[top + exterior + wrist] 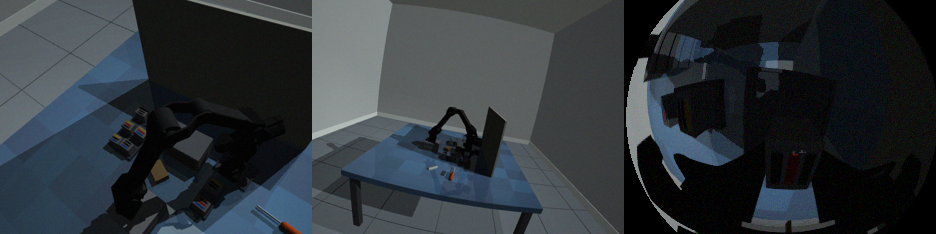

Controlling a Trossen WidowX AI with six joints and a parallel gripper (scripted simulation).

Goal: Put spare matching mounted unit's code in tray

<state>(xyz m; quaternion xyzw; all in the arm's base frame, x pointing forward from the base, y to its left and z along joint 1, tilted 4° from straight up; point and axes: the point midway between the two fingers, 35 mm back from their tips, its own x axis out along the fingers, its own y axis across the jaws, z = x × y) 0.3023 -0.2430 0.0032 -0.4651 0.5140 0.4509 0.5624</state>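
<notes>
Now: the dark flat tray 1 cm to the left of my gripper tip and 3 cm below it. Round my gripper tip: rack (14 cm behind, 5 cm to the left, 3 cm below); then grey mounted unit (2 cm behind, 20 cm to the left, 2 cm above); then cardboard box (14 cm behind, 24 cm to the left, 2 cm below).
</notes>
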